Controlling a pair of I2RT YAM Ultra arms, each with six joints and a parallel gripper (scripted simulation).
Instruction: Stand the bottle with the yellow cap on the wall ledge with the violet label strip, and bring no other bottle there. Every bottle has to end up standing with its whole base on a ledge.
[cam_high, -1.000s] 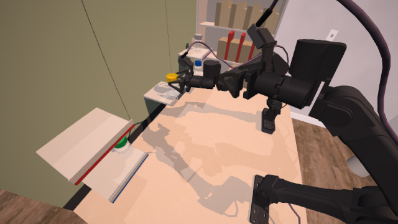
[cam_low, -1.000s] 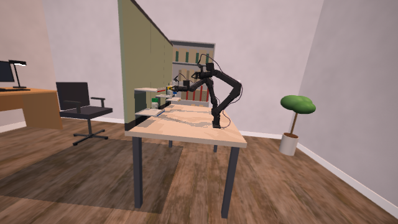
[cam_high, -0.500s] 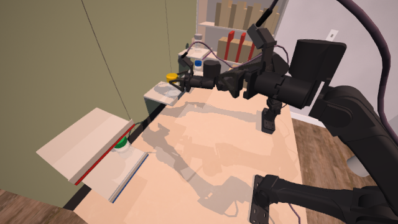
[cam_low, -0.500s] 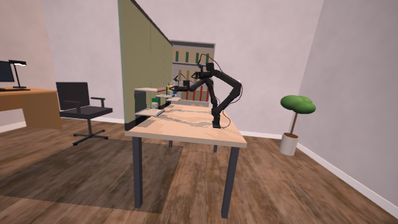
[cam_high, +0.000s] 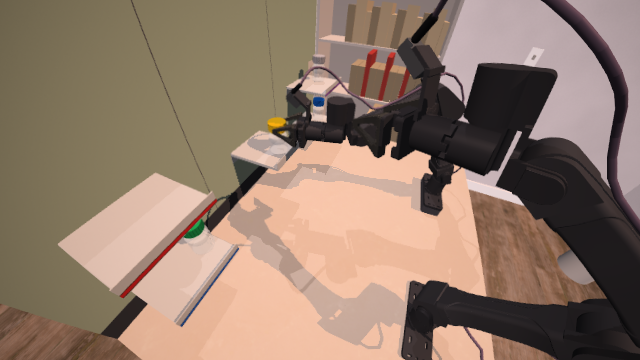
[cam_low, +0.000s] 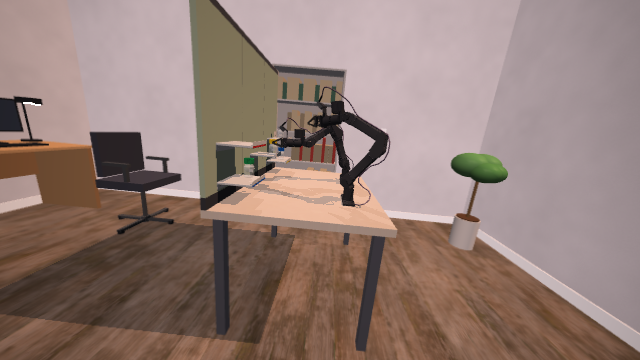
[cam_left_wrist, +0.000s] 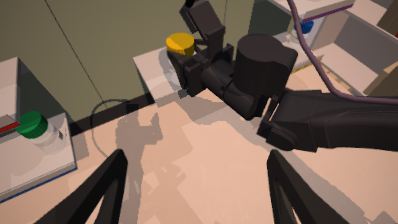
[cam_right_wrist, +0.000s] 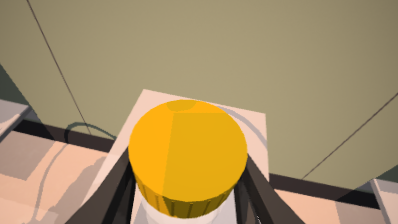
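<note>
Right now my right hand is 6 cm short of the grey-capped bottle, 44 cm to the left of it and 6 cm below it. The rest, counted from my right hand: olive wall: 15 cm ahead, 1 cm to the left, 15 cm above; then blue-capped bottle: 6 cm ahead, 44 cm to the right, 13 cm below; then green-capped bottle: 3 cm ahead, 34 cm to the left, 13 cm below.
</note>
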